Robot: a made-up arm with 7 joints. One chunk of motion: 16 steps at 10 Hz.
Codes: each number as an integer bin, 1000 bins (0 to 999) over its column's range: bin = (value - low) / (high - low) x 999, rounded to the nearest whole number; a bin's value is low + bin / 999 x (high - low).
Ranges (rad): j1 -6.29..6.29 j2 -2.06..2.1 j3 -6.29..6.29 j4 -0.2..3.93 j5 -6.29..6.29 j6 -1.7..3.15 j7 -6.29..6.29
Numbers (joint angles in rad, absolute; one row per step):
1: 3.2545 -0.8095 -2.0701 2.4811 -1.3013 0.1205 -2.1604
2: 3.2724 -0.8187 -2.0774 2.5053 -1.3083 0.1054 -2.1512
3: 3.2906 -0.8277 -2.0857 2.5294 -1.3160 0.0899 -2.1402
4: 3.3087 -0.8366 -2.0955 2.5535 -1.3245 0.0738 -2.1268
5: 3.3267 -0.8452 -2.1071 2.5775 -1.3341 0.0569 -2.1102
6: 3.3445 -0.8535 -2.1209 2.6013 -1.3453 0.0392 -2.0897
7: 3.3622 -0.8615 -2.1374 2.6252 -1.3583 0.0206 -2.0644
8: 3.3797 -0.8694 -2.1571 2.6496 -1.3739 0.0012 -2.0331
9: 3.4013 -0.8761 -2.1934 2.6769 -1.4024 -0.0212 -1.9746
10: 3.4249 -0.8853 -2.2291 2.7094 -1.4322 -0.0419 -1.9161
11: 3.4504 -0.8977 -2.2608 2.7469 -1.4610 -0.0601 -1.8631
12: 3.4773 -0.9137 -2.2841 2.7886 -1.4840 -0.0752 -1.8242
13: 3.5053 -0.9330 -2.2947 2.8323 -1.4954 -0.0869 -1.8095
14: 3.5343 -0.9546 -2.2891 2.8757 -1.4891 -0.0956 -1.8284
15: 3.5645 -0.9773 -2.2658 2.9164 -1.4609 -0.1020 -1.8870
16: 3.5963 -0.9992 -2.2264 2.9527 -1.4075 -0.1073 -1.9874
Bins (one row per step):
1: 758 300 335 649 396 375 328
2: 759 298 335 654 396 372 329
3: 761 296 334 660 395 369 330
4: 762 294 333 666 394 365 331
5: 764 292 332 672 394 362 332
6: 765 290 331 678 393 358 334
7: 766 288 330 683 392 354 336
8: 768 286 328 689 390 350 338
9: 770 284 325 696 388 346 343
10: 771 282 322 704 386 342 347
11: 774 279 320 713 383 338 352
12: 776 275 318 723 382 335 355
13: 778 271 317 733 381 332 356
14: 780 265 318 744 381 330 354
15: 783 260 320 754 383 329 350
16: 785 255 323 763 388 328 342

